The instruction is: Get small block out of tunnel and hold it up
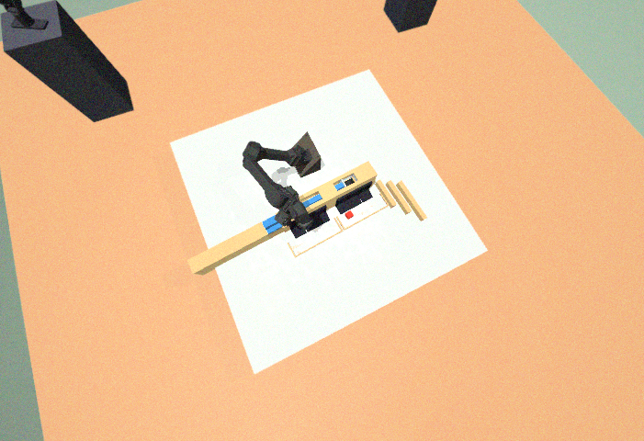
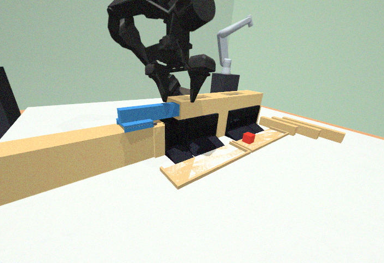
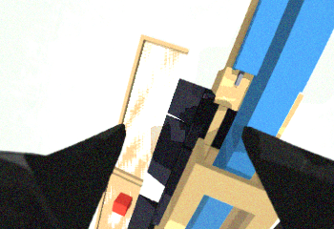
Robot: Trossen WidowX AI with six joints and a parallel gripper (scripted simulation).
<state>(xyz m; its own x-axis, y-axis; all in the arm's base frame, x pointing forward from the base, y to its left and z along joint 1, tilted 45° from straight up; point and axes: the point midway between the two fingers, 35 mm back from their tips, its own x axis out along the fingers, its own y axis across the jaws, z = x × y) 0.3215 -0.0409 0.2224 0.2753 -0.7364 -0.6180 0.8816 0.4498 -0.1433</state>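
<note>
The small red block is 3 cm ahead of my gripper tip, 28 cm to the left of it and 15 cm below it. The rest, counted from my gripper tip: shallow wooden tray 7 cm ahead, 22 cm to the left, 17 cm below; then tan covered tunnel 3 cm behind, 9 cm below.
</note>
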